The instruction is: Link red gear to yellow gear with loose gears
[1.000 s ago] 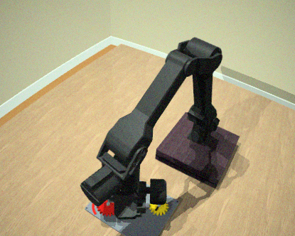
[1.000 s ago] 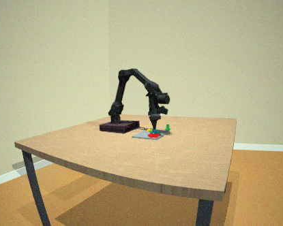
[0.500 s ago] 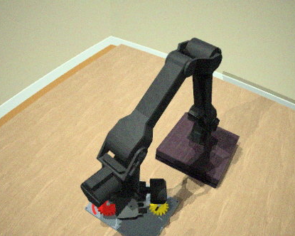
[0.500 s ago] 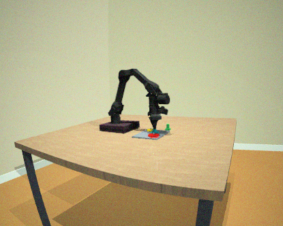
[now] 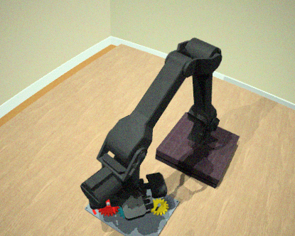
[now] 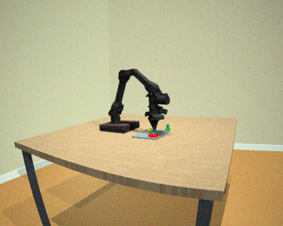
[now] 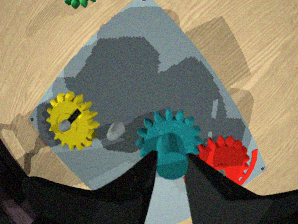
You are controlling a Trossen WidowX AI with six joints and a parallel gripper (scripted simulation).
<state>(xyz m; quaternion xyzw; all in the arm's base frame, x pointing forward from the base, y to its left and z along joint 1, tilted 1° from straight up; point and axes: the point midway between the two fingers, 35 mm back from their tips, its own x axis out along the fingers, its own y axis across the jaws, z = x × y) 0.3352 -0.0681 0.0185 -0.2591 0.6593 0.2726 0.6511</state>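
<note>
The teal gear is 10 mm below my gripper tip. The rest, counted from my gripper tip: yellow gear (60 mm behind, 70 mm to the left, 20 mm below); red arrow (40 mm ahead, 90 mm to the right, 30 mm below); red gear (20 mm ahead, 50 mm to the right, 20 mm below).
</note>
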